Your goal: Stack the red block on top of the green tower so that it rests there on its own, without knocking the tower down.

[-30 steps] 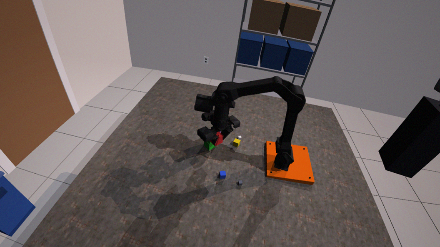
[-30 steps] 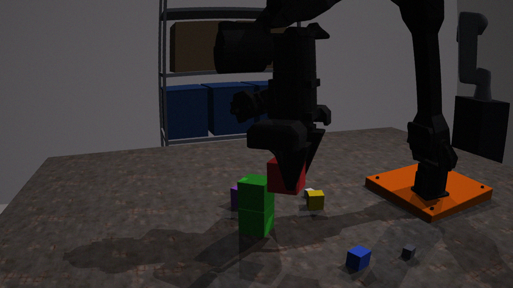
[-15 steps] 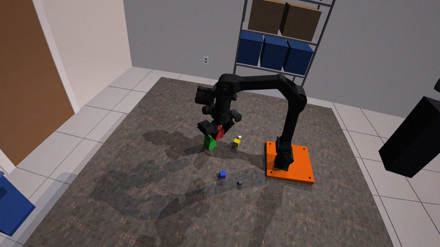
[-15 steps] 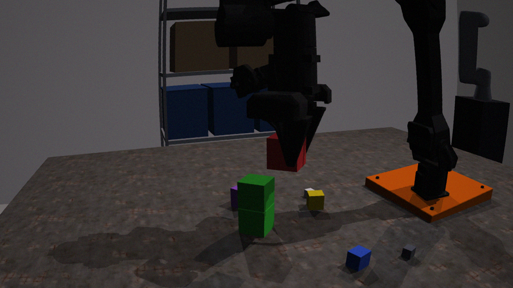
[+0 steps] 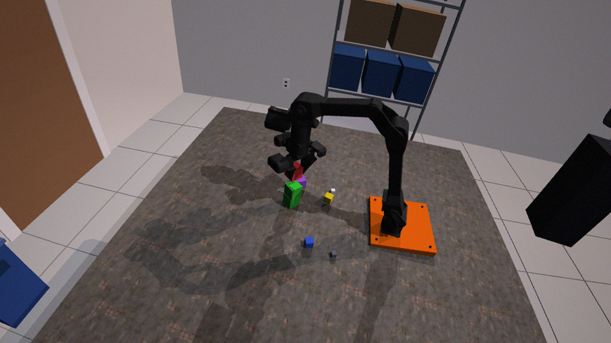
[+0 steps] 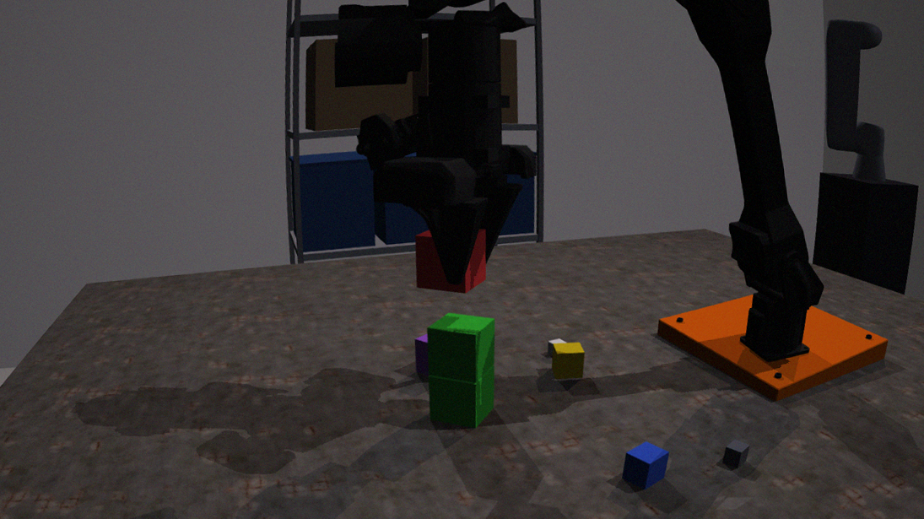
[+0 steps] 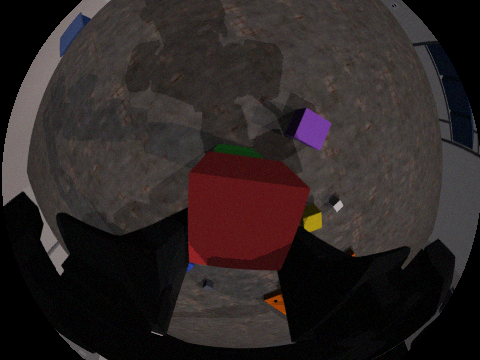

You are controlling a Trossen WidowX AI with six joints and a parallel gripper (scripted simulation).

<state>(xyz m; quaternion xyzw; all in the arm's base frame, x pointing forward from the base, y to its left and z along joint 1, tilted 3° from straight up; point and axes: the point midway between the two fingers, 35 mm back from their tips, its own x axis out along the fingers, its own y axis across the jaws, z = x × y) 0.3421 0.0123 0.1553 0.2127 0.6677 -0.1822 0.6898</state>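
Right now the purple cube is 11 cm below my gripper tip, 10 cm to the right of it and 1 cm ahead of it. Also, from my gripper tip: yellow cube 11 cm below, 11 cm behind, 7 cm to the right; tiny white cube 12 cm to the right, 12 cm below, 12 cm behind; red block 1 cm to the right, 1 cm ahead, 1 cm above.
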